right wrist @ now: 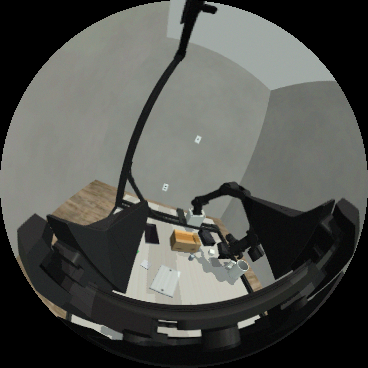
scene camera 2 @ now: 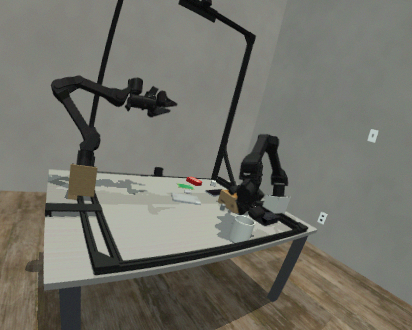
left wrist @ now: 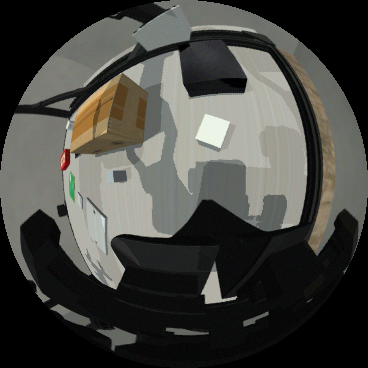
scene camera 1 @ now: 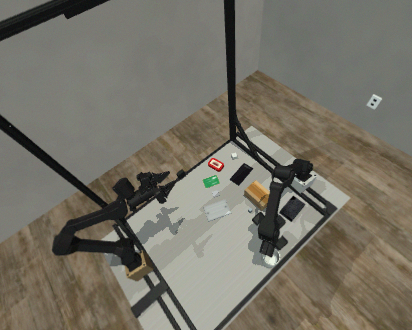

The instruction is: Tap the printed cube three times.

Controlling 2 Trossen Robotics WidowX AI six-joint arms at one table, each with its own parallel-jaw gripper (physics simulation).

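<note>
A small white cube lies on the table between the cardboard box and the table's edge. In scene camera 1 my left arm hides it. My left gripper is shut and empty. It points down at the table, with the white cube a short way ahead of its fingertips and not touching them. A smaller grey cube lies near the box's corner, off to the side. My right gripper is open and empty, held high over the far side of the table.
A cardboard box, a black box and a white mug surround the left gripper. A metal plate, green card, red case, black slab and another white cube lie farther off.
</note>
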